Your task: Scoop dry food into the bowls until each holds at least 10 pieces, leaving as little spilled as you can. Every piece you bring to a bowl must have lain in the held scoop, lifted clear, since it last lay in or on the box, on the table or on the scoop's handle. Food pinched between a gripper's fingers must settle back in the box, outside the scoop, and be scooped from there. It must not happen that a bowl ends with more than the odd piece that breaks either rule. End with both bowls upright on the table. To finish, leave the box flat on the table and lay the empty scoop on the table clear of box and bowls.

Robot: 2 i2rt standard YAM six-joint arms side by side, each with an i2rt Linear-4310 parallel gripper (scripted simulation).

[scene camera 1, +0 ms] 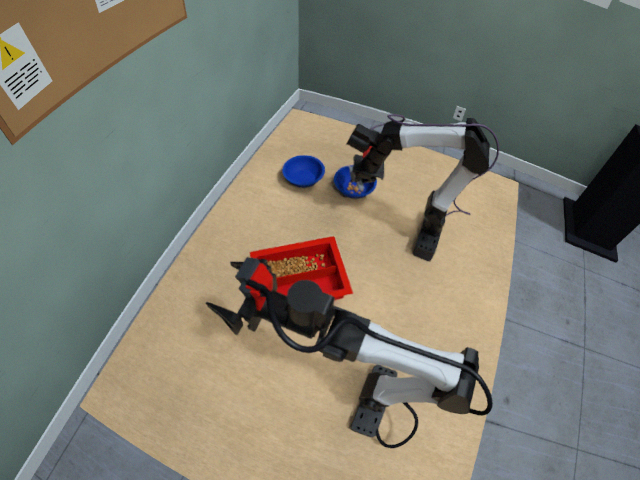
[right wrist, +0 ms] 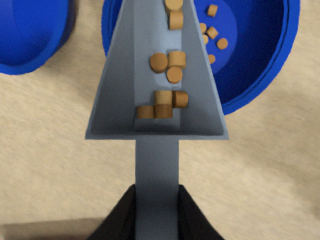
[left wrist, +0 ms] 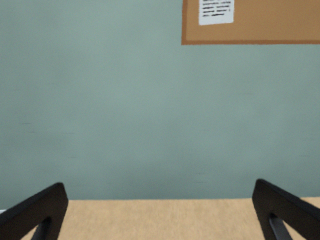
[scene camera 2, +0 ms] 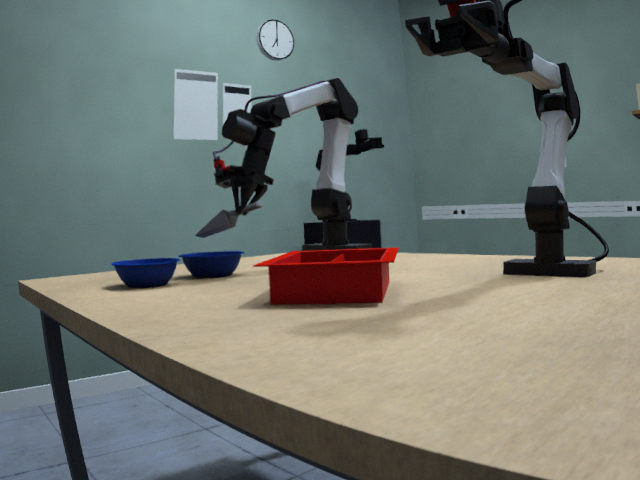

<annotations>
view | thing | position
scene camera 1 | red box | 333, 279
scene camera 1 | blue bowl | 303, 169
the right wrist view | my right gripper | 157, 193
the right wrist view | grey scoop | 127, 81
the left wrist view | my left gripper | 159, 190
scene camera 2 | my left gripper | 431, 16
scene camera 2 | my right gripper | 240, 214
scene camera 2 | red box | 331, 281
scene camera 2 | grey scoop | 224, 220
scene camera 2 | blue bowl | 216, 264
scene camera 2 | blue bowl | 137, 273
</annotations>
